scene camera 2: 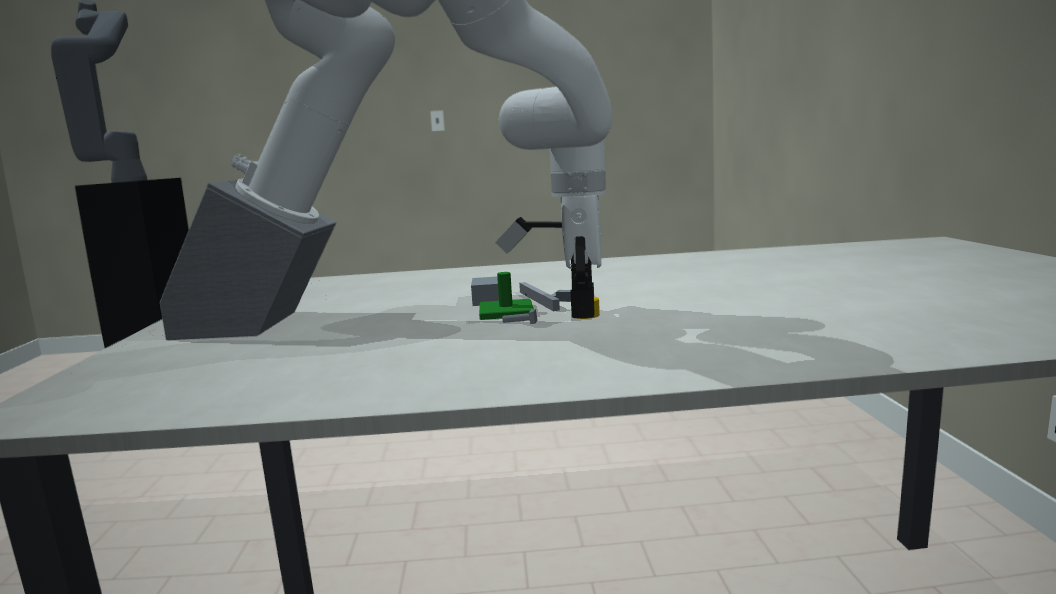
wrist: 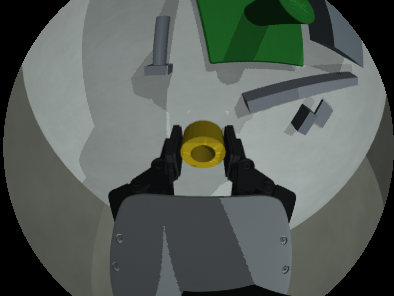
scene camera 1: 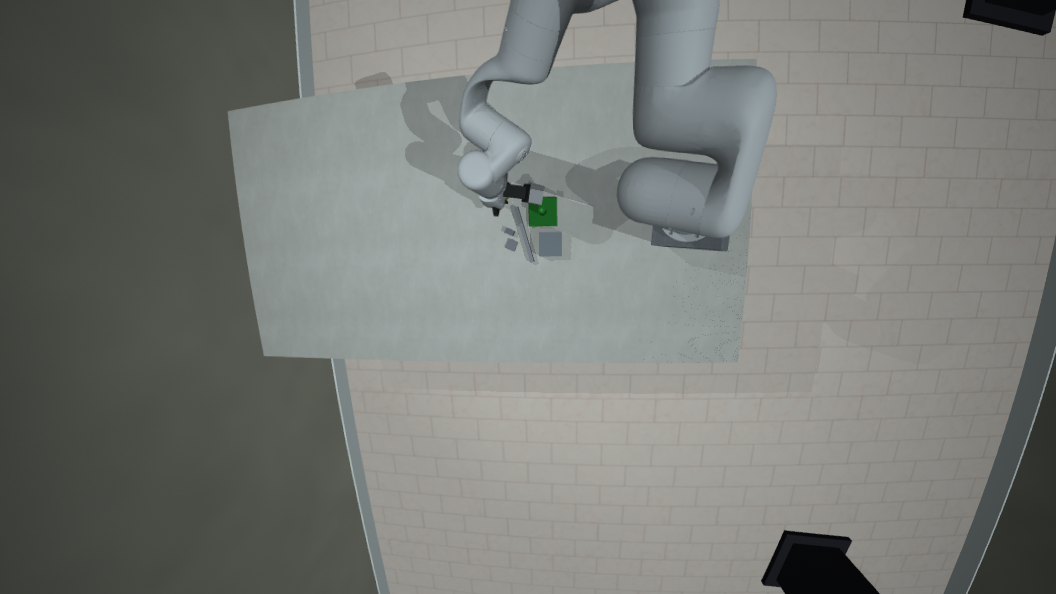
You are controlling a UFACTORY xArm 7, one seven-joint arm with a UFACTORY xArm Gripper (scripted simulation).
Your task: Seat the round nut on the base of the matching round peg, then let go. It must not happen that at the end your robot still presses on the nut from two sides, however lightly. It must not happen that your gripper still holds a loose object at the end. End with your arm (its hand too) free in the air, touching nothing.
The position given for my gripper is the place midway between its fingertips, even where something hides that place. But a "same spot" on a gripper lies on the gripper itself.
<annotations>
my gripper: scene camera 2; wrist 203, 136; scene camera 1
same spot on my gripper: (scene camera 1: 529, 193) = (scene camera 2: 519, 218)
</annotations>
